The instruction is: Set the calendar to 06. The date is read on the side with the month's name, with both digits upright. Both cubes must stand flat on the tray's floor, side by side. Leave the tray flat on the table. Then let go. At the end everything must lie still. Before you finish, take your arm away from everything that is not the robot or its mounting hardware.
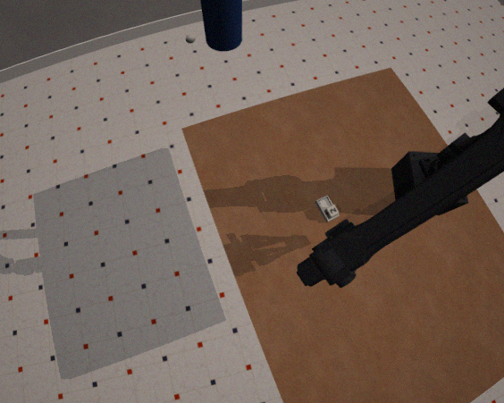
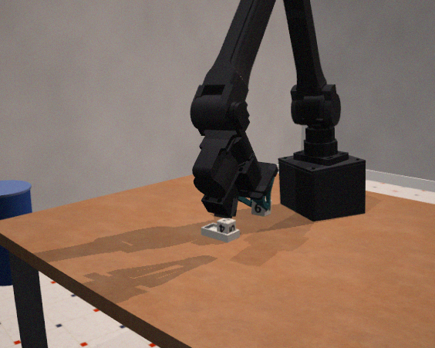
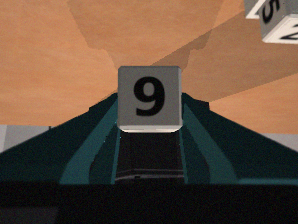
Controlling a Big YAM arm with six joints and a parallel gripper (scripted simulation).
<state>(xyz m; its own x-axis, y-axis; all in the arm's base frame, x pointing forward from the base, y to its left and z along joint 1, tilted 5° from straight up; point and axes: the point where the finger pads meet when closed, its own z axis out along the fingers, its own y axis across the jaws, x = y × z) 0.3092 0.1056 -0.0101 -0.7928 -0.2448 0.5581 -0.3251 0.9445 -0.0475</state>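
My hand is 1 cm short of the white tray, 11 cm to the left of it and 9 cm above it. Round my hand: white digit cube 1 cm behind, 1 cm below.
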